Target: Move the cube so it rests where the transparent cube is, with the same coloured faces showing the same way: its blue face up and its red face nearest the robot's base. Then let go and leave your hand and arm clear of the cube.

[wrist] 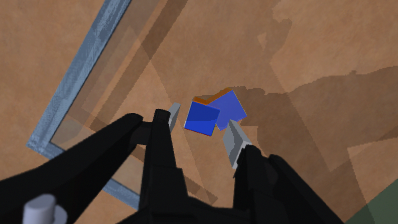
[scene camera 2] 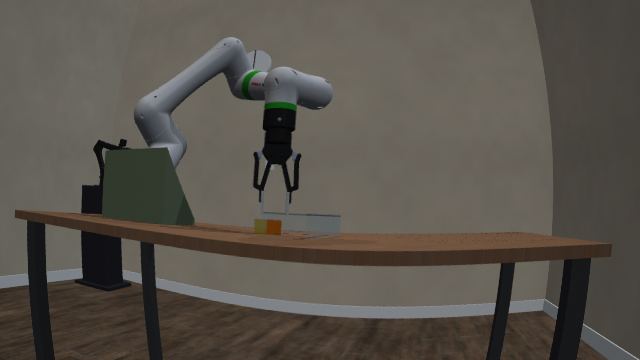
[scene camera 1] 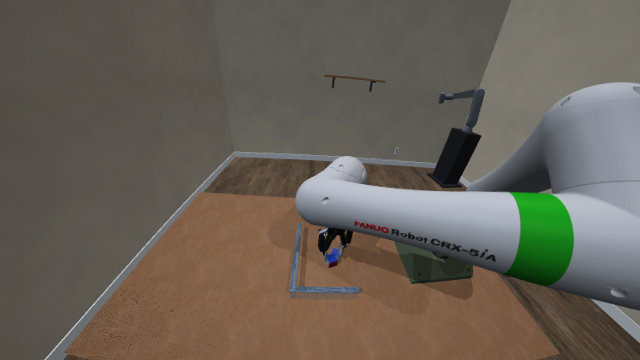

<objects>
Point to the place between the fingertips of my gripper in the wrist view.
At 202,121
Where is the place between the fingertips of my gripper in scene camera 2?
274,215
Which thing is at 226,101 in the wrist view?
A transparent cube.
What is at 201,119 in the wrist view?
A cube.
</objects>
